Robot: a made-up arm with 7 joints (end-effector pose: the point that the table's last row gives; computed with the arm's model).
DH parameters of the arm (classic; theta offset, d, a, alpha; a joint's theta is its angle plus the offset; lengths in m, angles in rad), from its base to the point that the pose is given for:
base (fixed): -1.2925 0 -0.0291 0
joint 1: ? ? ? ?
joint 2: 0 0.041 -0.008 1.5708
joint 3: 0 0.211 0.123 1.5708
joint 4: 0 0.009 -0.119 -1.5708
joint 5: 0 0.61 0.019 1.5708
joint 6: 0 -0.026 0.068 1.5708
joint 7: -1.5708 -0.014 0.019 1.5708
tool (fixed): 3.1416 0.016 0 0
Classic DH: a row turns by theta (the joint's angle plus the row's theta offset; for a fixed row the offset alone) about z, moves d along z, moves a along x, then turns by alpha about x.
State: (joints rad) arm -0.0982 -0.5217 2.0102 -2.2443 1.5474 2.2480 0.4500
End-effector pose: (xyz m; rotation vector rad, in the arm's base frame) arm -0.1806 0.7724 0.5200 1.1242 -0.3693 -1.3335
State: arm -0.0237 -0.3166 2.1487 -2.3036 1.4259 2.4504 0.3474
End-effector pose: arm -0.3401 0.6940 0.5198 1.2283 -0.1797 -1.1336
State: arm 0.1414 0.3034 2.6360 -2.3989 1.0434 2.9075 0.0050
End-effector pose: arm -0.6716 0.3142 0.7764 1.5210 0.9072 -0.5905
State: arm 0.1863 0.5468 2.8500 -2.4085 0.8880 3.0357 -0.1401
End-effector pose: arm -0.6700 0.1426 0.9413 1.6292 1.4714 -0.4595
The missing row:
joint 1: 1.2925 0.716 -0.027 -1.5708
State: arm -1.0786 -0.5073 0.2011 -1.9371 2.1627 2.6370 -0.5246
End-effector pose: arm 0.3815 -0.3999 1.1722 -1.1559 1.2992 0.5546
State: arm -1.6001 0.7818 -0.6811 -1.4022 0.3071 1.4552 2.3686
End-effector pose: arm -0.4764 -0.6831 0.5879 2.0949 -0.1827 0.2221
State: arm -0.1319 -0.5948 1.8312 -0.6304 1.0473 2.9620 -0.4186
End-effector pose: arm -0.4950 0.4750 1.3296 -2.5140 -0.9068 0.0504
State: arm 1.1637 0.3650 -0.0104 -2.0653 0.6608 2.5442 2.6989
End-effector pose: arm 0.2777 0.6833 0.4971 0.8551 1.7452 2.3045
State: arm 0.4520 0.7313 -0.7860 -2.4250 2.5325 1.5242 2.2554
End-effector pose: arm 0.3455 -0.3189 0.2383 1.7193 -0.9748 1.3008
